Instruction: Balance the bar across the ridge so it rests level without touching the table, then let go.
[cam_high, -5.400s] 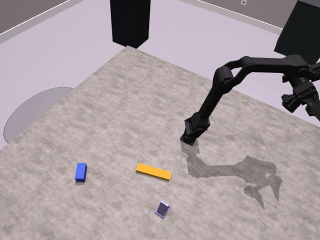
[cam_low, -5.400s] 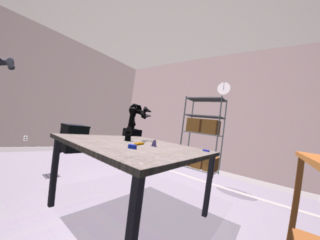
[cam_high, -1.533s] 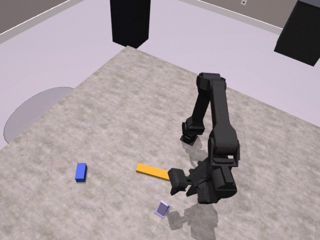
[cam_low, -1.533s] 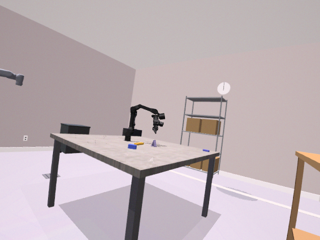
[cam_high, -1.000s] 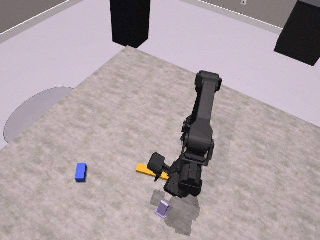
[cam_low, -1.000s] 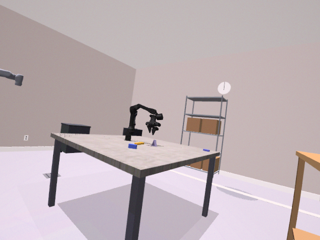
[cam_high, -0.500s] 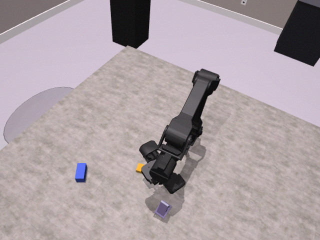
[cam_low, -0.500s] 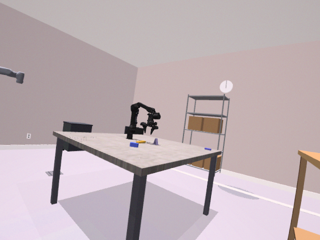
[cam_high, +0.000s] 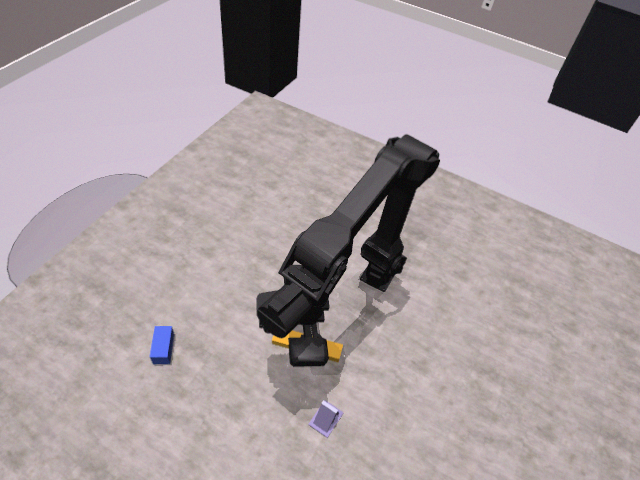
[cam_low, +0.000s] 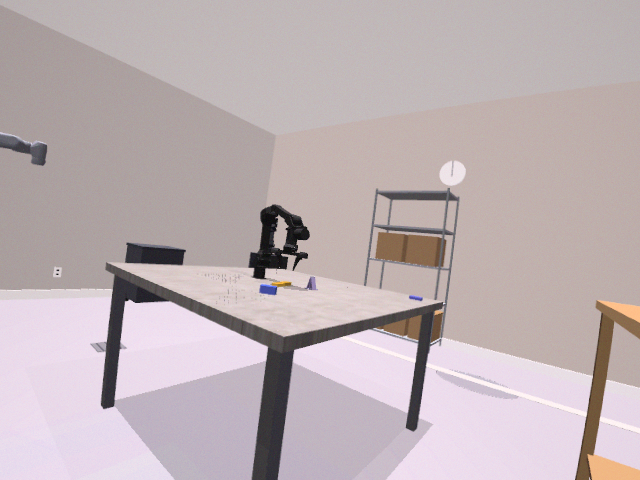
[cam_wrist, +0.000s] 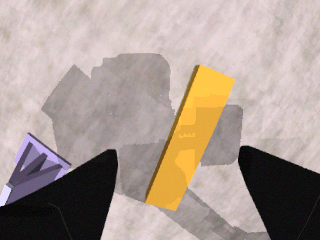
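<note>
The orange bar lies 30 mm behind my gripper tip, 10 mm to the left of it and 80 mm below it.
</note>
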